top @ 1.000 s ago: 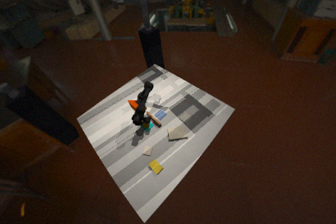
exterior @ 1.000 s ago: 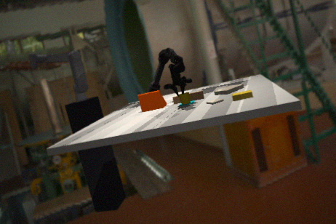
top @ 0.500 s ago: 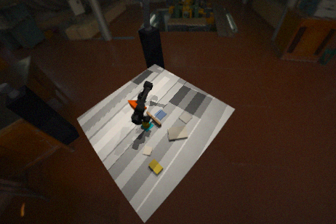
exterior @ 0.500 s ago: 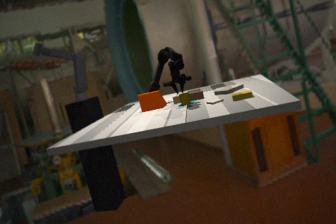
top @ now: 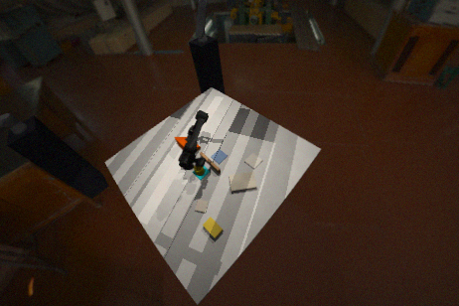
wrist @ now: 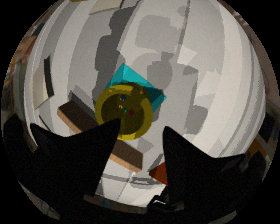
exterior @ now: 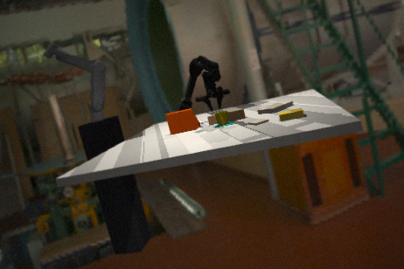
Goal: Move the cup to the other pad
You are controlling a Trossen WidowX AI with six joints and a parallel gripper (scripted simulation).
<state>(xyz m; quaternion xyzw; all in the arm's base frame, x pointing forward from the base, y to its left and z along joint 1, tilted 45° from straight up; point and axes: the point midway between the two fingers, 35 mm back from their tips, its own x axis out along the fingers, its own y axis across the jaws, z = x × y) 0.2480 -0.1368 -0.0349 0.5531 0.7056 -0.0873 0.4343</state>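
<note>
Right now my gripper tip is 2 cm short of the yellow cup, 1 cm to the right of it and 5 cm above it. Round my gripper tip: wooden bar (2 cm ahead, 11 cm to the left, 7 cm below); beige slab (31 cm ahead, 17 cm to the left, 8 cm below); teal pad (2 cm ahead, 2 cm to the left, 10 cm below).
</note>
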